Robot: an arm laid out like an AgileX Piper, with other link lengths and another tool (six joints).
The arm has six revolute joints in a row. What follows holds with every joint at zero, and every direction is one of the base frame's.
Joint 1 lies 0.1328 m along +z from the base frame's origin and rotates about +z.
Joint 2 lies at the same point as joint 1 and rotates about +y.
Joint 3 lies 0.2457 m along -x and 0.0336 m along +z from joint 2 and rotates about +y.
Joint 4 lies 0.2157 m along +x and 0.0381 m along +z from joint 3 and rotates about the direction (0.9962, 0, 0.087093).
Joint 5 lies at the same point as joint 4 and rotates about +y.
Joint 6 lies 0.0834 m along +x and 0.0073 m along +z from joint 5 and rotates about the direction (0.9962, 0, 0.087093).
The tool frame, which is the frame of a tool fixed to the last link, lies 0.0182 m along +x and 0.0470 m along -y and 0.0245 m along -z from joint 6; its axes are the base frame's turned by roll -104.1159, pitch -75.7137 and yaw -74.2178 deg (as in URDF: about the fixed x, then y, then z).
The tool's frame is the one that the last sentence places.
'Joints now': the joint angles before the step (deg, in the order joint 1, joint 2, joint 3, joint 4, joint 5, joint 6). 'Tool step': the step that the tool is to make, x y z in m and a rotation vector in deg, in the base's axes. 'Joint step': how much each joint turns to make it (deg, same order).
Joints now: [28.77, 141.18, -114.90, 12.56, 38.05, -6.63]
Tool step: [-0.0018, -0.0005, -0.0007, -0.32, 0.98, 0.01]
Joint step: [0.01, 0.02, -0.01, -0.01, 1.00, 0.24]
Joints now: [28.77, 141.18, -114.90, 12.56, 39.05, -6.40]
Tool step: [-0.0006, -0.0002, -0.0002, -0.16, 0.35, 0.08]
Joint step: [0.00, 0.01, -0.02, -0.01, 0.40, 0.01]
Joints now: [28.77, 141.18, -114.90, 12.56, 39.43, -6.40]
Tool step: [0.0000, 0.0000, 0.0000, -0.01, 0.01, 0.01]
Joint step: [0.00, 0.01, -0.01, 0.00, 0.02, 0.00]
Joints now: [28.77, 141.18, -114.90, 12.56, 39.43, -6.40]
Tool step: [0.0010, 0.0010, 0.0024, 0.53, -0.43, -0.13]
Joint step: [0.00, -0.11, -0.38, 0.29, -0.14, -0.01]
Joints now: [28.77, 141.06, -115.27, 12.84, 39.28, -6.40]
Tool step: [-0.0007, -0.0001, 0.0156, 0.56, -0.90, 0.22]
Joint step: [0.00, -2.05, -0.01, -0.02, 1.02, 0.01]
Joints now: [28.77, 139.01, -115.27, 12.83, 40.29, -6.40]
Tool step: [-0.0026, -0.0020, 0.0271, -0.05, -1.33, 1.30]
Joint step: [0.00, -3.57, -0.03, -0.49, 2.62, -0.73]
